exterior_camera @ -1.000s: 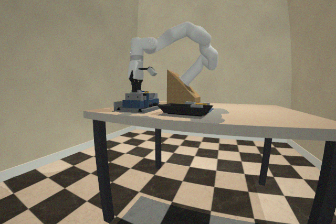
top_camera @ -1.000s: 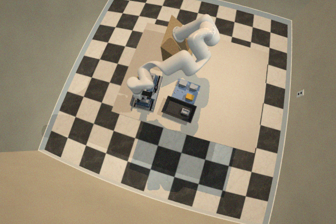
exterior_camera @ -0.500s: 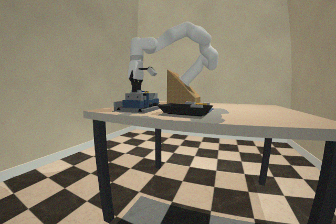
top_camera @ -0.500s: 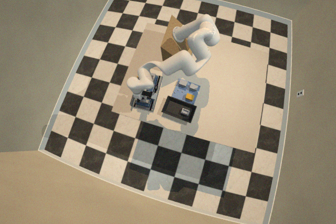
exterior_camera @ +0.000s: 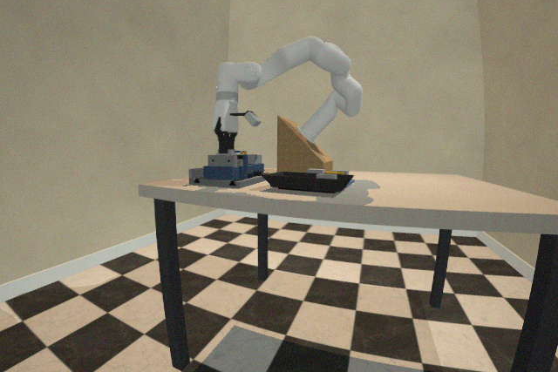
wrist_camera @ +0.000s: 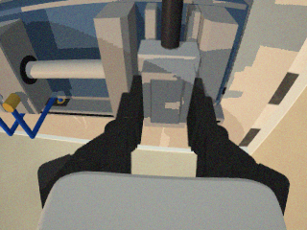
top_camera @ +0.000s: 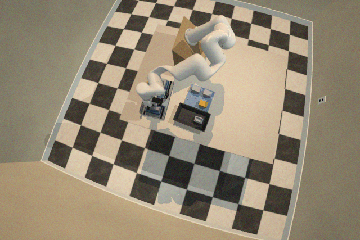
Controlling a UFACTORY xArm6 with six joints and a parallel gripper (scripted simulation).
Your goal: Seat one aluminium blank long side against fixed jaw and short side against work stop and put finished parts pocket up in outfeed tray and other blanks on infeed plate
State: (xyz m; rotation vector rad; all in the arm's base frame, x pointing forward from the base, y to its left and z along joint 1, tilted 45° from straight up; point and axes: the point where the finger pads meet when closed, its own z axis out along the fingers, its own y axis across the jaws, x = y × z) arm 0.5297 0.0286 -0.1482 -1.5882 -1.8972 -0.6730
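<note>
My gripper is now 4 cm above the fixed jaw, 3 cm short of it and 1 cm to the right of it. Round my hand: push rod 9 cm behind, 4 cm below, 1 cm to the right; dark work stop rod 5 cm to the left, 3 cm below, 1 cm behind; vise 8 cm below, 7 cm behind, 1 cm to the right.
</note>
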